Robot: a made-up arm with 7 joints. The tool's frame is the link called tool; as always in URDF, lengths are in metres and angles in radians. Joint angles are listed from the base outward. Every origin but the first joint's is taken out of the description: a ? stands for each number. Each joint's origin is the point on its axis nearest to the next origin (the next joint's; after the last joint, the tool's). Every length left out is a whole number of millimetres.
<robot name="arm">
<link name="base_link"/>
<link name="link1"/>
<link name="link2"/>
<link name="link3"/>
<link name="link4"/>
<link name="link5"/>
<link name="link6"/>
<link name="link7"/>
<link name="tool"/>
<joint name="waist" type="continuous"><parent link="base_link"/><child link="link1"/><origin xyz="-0.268 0.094 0.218" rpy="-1.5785 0.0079 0.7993"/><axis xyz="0 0 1"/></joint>
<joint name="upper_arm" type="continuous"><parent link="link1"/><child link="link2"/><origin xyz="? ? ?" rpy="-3.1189 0.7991 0.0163"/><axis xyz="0 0 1"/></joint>
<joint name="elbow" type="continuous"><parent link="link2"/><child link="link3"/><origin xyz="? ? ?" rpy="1.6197 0.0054 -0.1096"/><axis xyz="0 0 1"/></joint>
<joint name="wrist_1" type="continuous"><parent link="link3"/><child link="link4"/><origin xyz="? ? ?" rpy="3.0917 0.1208 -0.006"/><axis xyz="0 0 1"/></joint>
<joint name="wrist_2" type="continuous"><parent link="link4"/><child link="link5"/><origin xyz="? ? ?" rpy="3.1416 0 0"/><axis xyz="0 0 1"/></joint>
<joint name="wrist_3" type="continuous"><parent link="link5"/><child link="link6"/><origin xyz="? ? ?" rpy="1.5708 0 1.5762"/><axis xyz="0 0 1"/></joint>
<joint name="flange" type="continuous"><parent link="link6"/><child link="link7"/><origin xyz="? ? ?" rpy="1.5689 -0.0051 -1.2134"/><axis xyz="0 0 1"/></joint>
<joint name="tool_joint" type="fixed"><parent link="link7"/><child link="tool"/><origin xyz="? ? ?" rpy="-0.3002 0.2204 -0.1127"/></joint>
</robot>
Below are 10 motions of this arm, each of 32 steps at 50 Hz.
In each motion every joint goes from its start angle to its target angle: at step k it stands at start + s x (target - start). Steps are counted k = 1, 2, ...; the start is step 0. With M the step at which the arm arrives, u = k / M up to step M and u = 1 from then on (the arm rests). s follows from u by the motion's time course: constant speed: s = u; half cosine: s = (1 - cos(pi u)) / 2; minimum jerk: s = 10 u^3 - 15 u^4 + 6 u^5.
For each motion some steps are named. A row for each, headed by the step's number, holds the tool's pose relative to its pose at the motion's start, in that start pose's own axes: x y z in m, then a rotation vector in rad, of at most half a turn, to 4 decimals.
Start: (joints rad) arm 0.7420 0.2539 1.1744 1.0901 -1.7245 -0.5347 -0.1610
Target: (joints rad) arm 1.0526 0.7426 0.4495 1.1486 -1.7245 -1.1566 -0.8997
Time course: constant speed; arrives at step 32
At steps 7, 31, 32:
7: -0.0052 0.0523 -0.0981 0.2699 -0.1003 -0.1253
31: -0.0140 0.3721 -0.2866 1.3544 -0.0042 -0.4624
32: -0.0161 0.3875 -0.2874 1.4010 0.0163 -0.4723

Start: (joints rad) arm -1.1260 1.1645 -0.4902 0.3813 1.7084 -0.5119 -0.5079
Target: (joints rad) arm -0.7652 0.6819 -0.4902 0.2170 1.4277 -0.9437 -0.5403
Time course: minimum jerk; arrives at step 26
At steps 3, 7, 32:
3: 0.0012 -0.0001 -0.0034 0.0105 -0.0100 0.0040
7: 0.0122 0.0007 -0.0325 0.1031 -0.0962 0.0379
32: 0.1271 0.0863 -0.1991 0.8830 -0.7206 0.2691

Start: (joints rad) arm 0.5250 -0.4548 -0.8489 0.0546 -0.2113 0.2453 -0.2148
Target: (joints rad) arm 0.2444 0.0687 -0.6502 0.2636 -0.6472 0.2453 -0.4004
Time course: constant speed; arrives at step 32
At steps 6, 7, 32:
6: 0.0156 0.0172 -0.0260 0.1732 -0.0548 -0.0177
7: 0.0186 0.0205 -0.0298 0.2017 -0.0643 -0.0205
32: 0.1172 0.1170 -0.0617 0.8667 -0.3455 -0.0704

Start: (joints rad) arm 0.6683 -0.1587 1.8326 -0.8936 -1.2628 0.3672 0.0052
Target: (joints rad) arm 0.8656 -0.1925 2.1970 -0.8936 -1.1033 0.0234 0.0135
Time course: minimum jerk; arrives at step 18
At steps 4, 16, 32:
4: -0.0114 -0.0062 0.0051 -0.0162 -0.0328 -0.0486
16: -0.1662 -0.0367 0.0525 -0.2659 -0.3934 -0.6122
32: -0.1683 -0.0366 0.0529 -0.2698 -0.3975 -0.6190

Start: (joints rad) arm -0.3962 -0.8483 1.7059 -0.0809 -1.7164 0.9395 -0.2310
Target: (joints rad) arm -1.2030 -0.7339 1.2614 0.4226 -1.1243 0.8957 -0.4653
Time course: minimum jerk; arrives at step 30
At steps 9, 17, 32:
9: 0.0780 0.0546 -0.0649 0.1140 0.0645 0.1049
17: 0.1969 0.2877 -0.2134 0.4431 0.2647 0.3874
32: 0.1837 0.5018 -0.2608 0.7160 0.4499 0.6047

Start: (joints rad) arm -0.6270 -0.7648 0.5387 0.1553 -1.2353 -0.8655 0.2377
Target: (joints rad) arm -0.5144 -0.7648 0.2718 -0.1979 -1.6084 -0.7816 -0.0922
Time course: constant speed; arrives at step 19
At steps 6, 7, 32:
6: -0.0083 0.0127 -0.0128 0.1002 0.0568 -0.0897
7: -0.0097 0.0151 -0.0146 0.1166 0.0672 -0.1042
32: -0.0257 0.0475 -0.0293 0.3058 0.2121 -0.2704

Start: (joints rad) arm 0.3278 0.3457 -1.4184 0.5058 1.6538 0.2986 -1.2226
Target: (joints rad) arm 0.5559 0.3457 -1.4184 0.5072 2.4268 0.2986 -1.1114
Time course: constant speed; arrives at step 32
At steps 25, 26, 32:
25: -0.0424 -0.0699 -0.0228 0.0104 -0.4780 -0.3317
26: -0.0444 -0.0721 -0.0247 0.0120 -0.4962 -0.3458
32: -0.0565 -0.0842 -0.0382 0.0236 -0.6036 -0.4318

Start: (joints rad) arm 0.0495 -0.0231 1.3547 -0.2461 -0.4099 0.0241 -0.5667
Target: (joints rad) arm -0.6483 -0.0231 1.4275 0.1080 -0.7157 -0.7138 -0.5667
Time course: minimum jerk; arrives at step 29
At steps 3, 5, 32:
3: 0.0004 0.0006 -0.0013 0.0031 0.0004 0.0058
5: 0.0014 0.0025 -0.0055 0.0131 0.0020 0.0238
32: -0.0876 0.0464 -0.1459 0.4494 0.2884 0.2913

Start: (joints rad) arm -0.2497 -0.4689 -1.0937 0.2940 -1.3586 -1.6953 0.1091
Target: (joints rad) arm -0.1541 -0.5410 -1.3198 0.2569 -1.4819 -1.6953 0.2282
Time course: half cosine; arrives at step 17
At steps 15, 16, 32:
15: -0.1006 0.0294 0.0340 -0.0342 0.1234 -0.1365
16: -0.1031 0.0304 0.0351 -0.0353 0.1262 -0.1402
32: -0.1039 0.0307 0.0354 -0.0357 0.1272 -0.1415

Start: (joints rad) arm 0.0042 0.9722 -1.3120 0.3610 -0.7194 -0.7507 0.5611
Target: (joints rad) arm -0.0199 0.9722 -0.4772 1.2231 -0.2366 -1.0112 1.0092
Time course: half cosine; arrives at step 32
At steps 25, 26, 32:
25: 0.0755 -0.0578 0.0912 -0.5371 -0.1721 0.5456
26: 0.0779 -0.0582 0.0949 -0.5543 -0.1754 0.5652
32: 0.0848 -0.0589 0.1058 -0.6035 -0.1841 0.6223

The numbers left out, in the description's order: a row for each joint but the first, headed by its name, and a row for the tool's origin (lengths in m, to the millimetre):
upper_arm: 0.241 -0.023 0
elbow: -0.217 -0.034 0
wrist_1: 0.068 0.007 0
wrist_2: 0.089 -0.2 0
wrist_3: -0.15 -0.011 0
flange: -0.004 -0.002 0
tool: -0.045 -0.11 0

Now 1 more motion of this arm.
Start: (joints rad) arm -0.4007 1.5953 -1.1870 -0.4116 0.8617 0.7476 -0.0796
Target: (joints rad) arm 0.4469 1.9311 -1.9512 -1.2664 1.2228 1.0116 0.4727
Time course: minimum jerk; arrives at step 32
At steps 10, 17, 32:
10: 0.0312 -0.0512 0.0045 -0.0981 0.0004 0.1371
17: 0.1200 -0.1416 0.0313 -0.3054 0.0116 0.4182
32: 0.2494 -0.2032 0.0882 -0.5429 0.0432 0.7270

